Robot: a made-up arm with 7 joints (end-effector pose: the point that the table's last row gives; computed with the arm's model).
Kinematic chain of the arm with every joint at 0, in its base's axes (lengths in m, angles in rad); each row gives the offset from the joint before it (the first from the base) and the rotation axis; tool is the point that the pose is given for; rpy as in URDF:
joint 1: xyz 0 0 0.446 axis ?
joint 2: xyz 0 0 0 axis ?
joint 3: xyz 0 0 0.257 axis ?
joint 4: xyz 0.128 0 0 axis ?
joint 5: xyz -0.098 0 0.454 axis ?
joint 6: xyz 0 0 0 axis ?
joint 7: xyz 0.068 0 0 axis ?
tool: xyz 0 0 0 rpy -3.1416 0 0
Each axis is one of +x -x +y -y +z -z.
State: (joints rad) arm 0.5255 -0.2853 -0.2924 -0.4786 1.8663 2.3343 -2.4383
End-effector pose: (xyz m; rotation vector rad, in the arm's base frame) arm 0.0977 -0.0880 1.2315 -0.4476 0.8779 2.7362
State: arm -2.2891 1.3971 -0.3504 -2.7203 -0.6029 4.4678 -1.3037
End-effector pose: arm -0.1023 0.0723 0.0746 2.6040 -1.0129 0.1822
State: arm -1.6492 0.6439 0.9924 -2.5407 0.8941 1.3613 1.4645
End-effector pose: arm 0.4092 -0.1688 0.1913 -0.4769 1.3465 2.2091
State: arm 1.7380 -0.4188 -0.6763 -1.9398 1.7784 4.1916 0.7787
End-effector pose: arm 0.3060 0.3326 0.7876 -0.6676 1.8869 -0.3073
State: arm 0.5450 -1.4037 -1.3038 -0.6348 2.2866 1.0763 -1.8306
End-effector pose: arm -0.4441 -0.6416 0.6801 -1.0031 0.9928 2.0857
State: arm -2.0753 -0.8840 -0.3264 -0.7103 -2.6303 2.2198 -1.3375
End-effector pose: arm 0.0345 0.2966 1.1859 0.1850 1.7023 2.5650
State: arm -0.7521 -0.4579 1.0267 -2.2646 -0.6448 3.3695 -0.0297
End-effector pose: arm 0.4807 0.2367 0.6425 1.7737 1.3250 1.5254
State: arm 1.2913 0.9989 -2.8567 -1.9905 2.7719 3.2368 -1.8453
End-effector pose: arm 0.0710 -0.2288 0.9540 0.5538 -1.2185 1.9395
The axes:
joint 1: +z
joint 2: +y
joint 3: +z
joint 4: -y
joint 5: +z
joint 6: -y
joint 7: -z

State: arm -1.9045 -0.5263 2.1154 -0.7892 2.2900 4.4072 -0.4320
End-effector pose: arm 0.4302 0.3165 0.8740 -0.7705 1.7713 -1.6189
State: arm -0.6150 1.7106 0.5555 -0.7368 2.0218 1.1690 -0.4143
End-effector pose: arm 0.6718 -0.1953 0.0277 -0.3354 0.2820 -0.3400
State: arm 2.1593 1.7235 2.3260 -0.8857 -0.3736 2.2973 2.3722
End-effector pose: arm -0.6529 0.4342 0.6452 1.2429 0.0122 -1.6659
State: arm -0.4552 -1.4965 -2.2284 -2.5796 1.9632 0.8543 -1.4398
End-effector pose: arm -0.1033 -0.4134 0.1690 1.1925 -0.1192 -2.6625
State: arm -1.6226 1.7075 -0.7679 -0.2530 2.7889 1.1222 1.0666
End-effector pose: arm -0.1262 -0.7602 0.2353 -0.2594 1.0469 -0.2332
